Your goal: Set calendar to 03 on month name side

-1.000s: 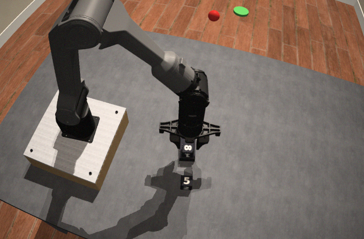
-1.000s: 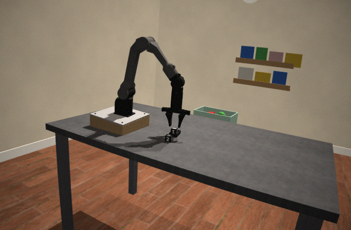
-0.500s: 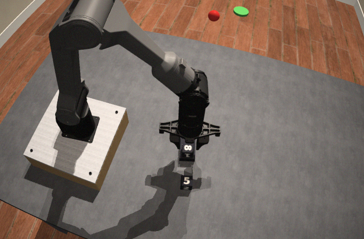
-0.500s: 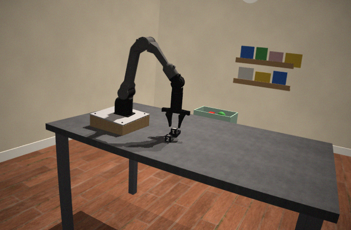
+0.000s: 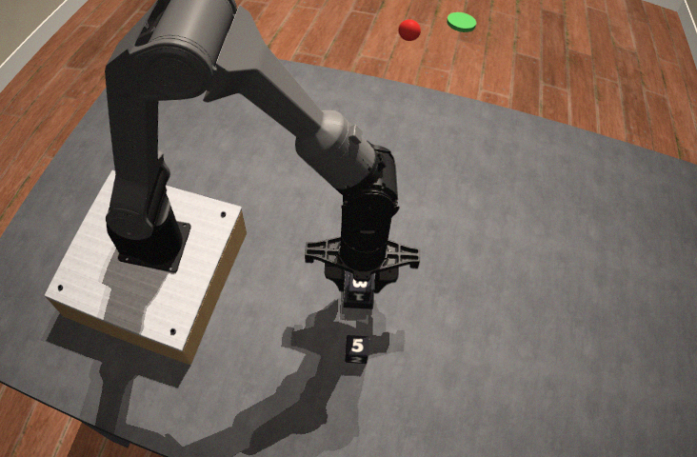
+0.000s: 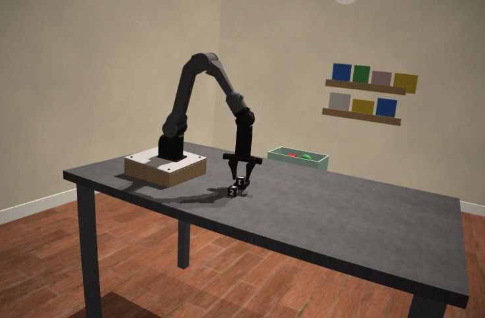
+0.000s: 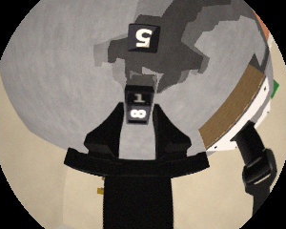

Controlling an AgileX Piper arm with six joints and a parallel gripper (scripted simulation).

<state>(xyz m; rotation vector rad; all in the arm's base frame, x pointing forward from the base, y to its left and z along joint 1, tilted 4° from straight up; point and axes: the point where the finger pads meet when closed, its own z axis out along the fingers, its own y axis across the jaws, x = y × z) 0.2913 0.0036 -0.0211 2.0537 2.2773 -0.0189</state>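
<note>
My hand is 2 cm to the right of the dark tray and 2 cm above it. Round my hand: black cube 9 cm to the right, 2 cm below, 1 cm ahead.
</note>
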